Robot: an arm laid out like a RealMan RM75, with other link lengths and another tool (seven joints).
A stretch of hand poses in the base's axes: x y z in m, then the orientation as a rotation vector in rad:
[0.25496 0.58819 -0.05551 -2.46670 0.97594 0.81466]
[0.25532 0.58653 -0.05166 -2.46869 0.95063 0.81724]
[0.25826 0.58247 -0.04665 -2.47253 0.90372 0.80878]
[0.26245 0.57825 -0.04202 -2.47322 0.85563 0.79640]
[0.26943 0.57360 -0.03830 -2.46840 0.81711 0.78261]
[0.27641 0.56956 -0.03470 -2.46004 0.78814 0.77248]
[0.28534 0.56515 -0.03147 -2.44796 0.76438 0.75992]
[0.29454 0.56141 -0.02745 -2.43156 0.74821 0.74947]
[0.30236 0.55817 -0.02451 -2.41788 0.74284 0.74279]
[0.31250 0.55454 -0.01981 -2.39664 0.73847 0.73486]
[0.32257 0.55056 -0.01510 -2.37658 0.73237 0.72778]
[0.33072 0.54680 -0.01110 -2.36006 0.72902 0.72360]
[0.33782 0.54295 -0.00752 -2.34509 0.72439 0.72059]
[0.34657 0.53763 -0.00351 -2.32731 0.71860 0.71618]
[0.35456 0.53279 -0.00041 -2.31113 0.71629 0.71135]
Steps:
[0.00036 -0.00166 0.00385 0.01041 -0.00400 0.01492]
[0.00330 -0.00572 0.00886 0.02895 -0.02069 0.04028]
[0.00749 -0.00994 0.01349 0.05003 -0.04056 0.06448]
[0.01447 -0.01459 0.01721 0.07092 -0.05962 0.08099]
[0.02145 -0.01863 0.02081 0.09041 -0.07416 0.09153]
[0.03038 -0.02304 0.02404 0.11055 -0.08960 0.09714]
[0.03958 -0.02678 0.02806 0.13106 -0.10221 0.09696]
[0.04740 -0.03002 0.03100 0.14471 -0.10943 0.09253]
[0.05754 -0.03365 0.03570 0.16427 -0.11796 0.08382]
[0.06761 -0.03763 0.04041 0.18360 -0.12616 0.07681]
[0.07576 -0.04139 0.04441 0.19886 -0.13131 0.07036]
[0.08286 -0.04524 0.04799 0.21341 -0.13575 0.06560]
[0.09161 -0.05056 0.05200 0.23079 -0.14170 0.05996]
[0.09960 -0.05540 0.05510 0.24526 -0.14704 0.05287]

